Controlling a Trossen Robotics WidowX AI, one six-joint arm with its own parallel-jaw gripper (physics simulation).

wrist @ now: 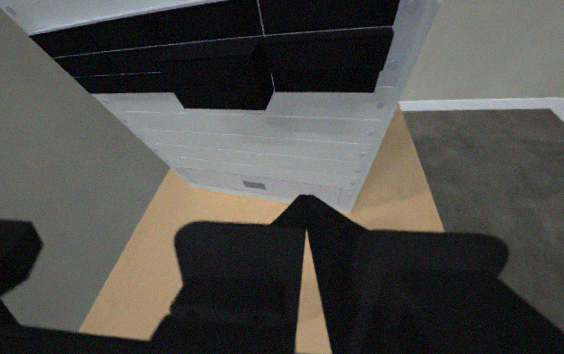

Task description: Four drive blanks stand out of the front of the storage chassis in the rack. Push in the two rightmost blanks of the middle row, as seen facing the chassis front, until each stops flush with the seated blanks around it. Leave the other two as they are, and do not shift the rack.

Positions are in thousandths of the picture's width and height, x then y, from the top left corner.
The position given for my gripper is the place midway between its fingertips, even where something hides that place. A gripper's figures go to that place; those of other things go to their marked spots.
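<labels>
My gripper (542,569) is 0.11 m from the lens, and a rack (471,301) is 0.21 m from the lens.
</labels>
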